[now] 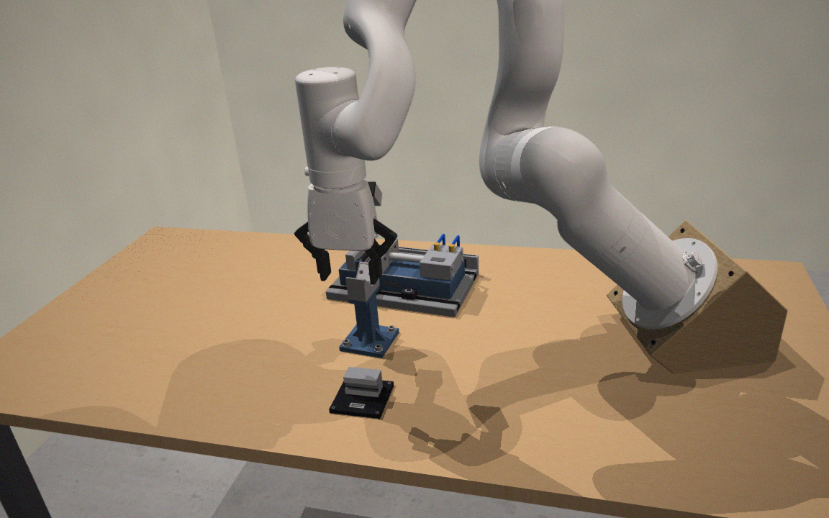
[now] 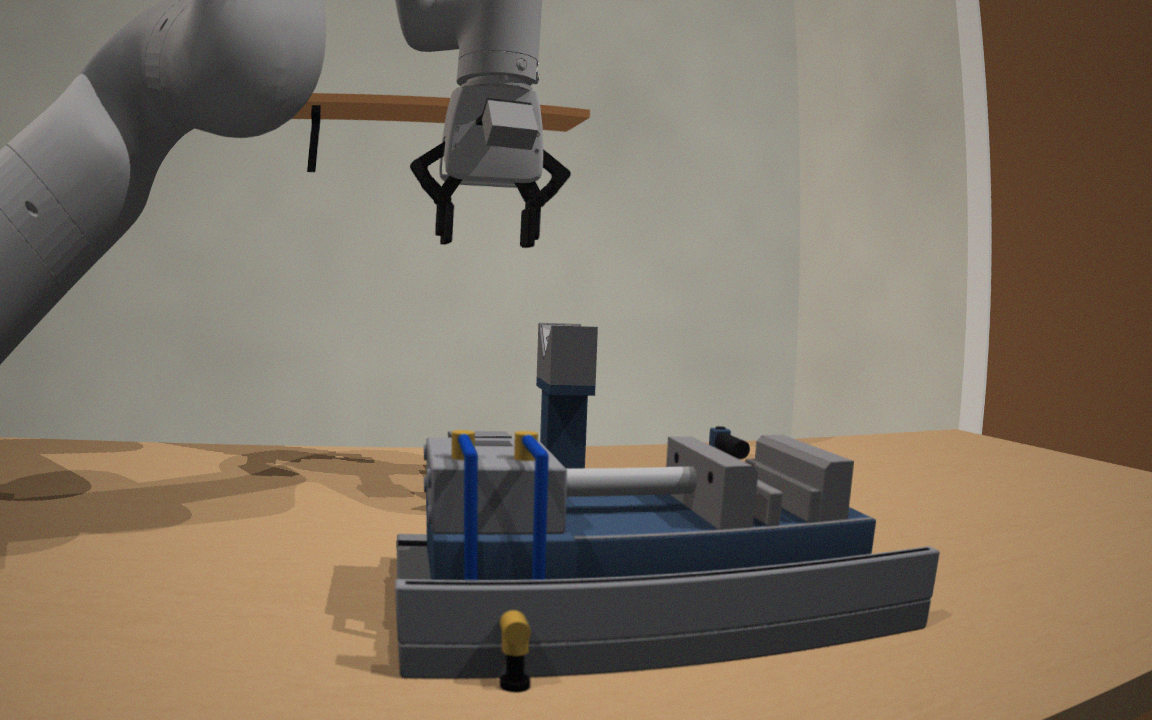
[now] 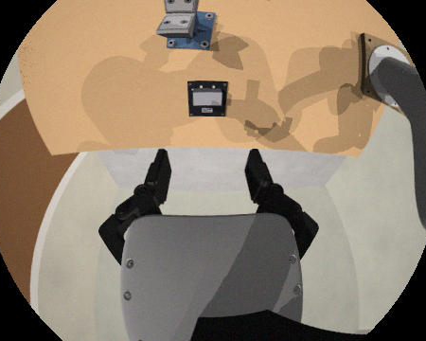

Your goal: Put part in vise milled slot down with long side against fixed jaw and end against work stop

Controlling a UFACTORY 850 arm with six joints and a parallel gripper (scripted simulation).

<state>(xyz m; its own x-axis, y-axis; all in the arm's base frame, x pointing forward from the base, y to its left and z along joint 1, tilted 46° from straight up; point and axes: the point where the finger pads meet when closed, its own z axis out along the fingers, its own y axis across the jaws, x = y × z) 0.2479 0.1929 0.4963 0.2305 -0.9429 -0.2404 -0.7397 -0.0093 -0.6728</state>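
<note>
Right now the part is 22 cm below my hand and 1 cm to the left of it. Also, from my hand: black infeed plate (24 cm below, 1 cm to the left, 1 cm behind); then work stop (29 cm to the right, 19 cm ahead, 16 cm below); then air cylinder (36 cm to the right, 17 cm below, 4 cm ahead).
</note>
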